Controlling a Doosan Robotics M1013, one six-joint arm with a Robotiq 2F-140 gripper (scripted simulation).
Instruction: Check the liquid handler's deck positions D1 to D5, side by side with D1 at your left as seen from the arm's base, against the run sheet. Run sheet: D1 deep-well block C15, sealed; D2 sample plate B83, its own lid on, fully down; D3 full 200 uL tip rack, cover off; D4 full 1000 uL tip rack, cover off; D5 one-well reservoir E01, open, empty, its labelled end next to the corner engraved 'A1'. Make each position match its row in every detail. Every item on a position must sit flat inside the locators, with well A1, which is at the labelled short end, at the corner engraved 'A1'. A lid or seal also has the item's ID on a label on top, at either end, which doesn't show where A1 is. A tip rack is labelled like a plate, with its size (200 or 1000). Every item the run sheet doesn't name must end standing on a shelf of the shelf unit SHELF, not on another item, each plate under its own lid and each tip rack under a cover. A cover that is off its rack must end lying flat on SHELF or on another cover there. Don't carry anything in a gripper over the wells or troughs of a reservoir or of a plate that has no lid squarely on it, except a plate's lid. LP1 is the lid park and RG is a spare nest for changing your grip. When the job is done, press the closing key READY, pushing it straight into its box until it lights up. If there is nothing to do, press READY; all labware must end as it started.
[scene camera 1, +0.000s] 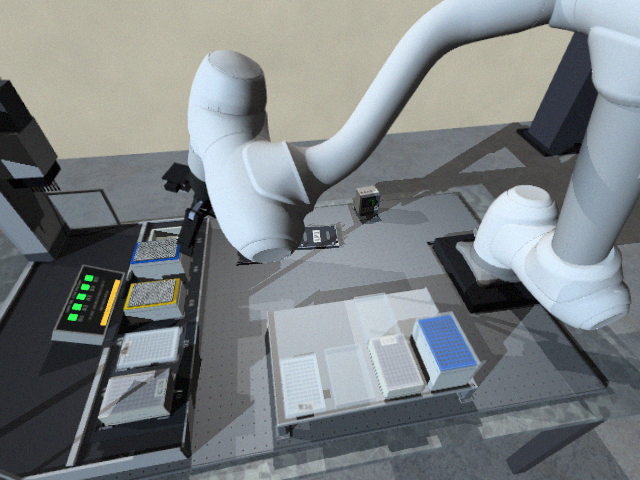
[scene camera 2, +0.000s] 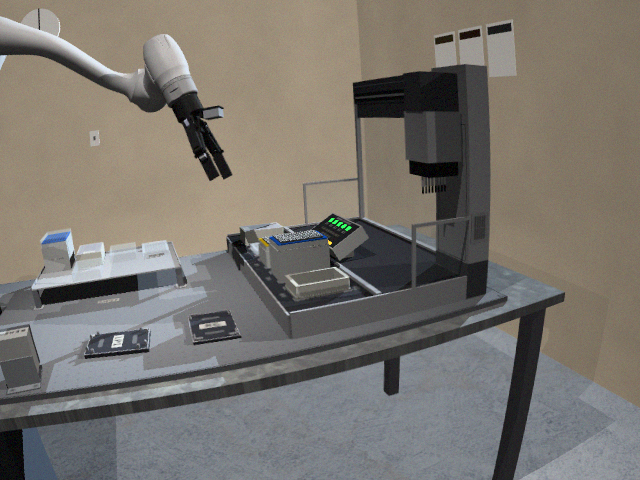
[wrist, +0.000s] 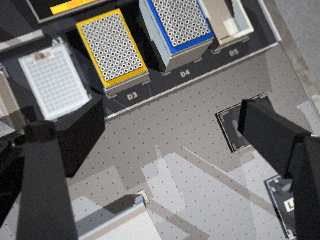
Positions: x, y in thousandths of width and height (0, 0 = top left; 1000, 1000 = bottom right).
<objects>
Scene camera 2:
my gripper: 346, 370
blue-rimmed tip rack: 465, 526
one-well reservoir: 504, 589
</objects>
